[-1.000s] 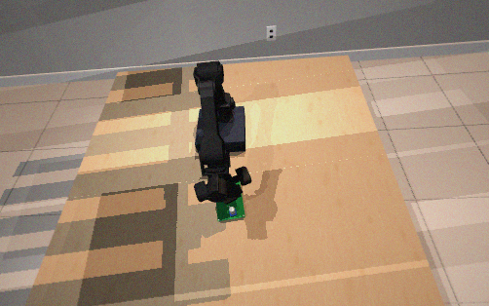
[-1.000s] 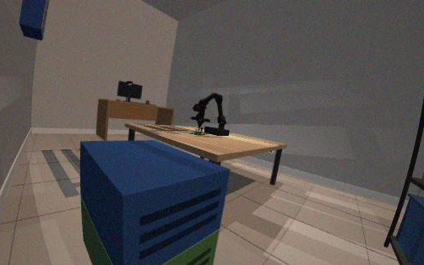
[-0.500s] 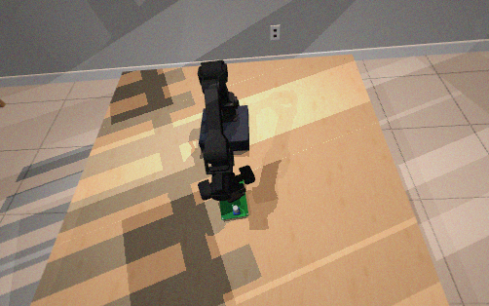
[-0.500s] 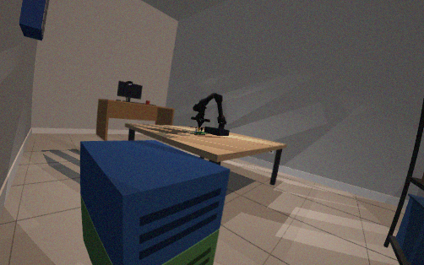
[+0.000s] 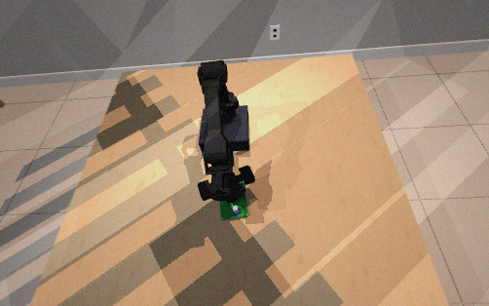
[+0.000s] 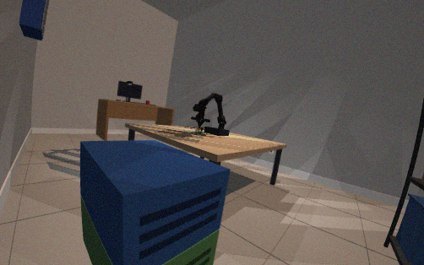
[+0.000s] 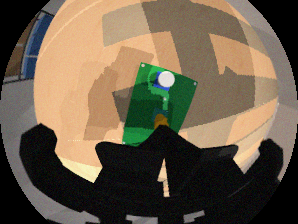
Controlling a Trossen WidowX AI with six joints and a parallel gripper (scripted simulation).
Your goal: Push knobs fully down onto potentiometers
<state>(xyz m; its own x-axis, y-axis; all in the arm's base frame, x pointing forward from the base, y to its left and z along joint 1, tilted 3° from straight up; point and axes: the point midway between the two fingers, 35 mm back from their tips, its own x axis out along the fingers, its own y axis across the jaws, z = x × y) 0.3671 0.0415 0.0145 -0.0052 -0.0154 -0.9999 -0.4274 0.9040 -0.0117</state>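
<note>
The orange knob lies 1 cm below my gripper tip.
</note>
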